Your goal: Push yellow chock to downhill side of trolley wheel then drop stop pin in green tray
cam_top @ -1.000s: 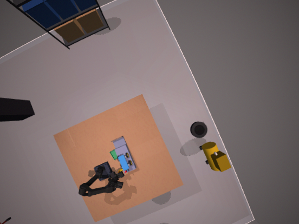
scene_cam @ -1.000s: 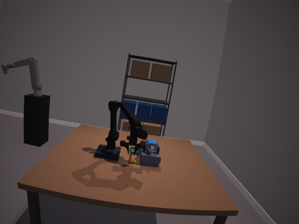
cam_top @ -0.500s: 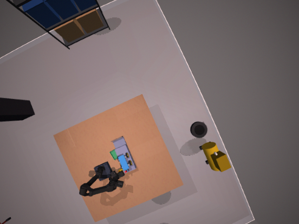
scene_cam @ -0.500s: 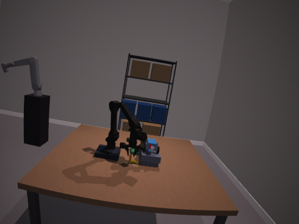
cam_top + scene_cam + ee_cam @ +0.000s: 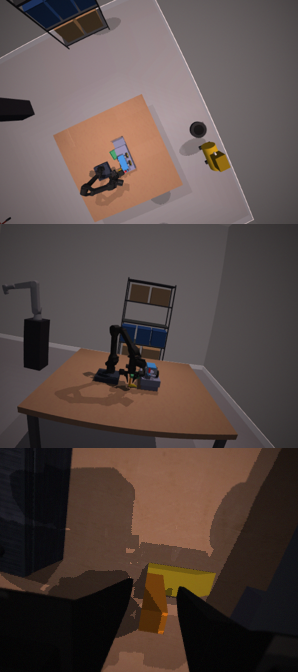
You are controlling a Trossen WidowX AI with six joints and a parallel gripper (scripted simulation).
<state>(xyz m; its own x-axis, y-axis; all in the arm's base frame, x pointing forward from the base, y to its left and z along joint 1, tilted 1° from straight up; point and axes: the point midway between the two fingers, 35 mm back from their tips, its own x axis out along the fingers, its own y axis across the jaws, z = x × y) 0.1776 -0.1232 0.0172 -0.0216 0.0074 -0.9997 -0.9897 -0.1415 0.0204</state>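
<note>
Right now the green tray is 3 cm ahead of my gripper tip, 22 cm to the left of it and 4 cm below it. The rest, counted from my gripper tip: yellow chock: 2 cm ahead, 1 cm below; grey ramp: 15 cm ahead, 13 cm to the left, 2 cm above; red-headed stop pin: 13 cm ahead, 2 cm to the left, 10 cm above.
</note>
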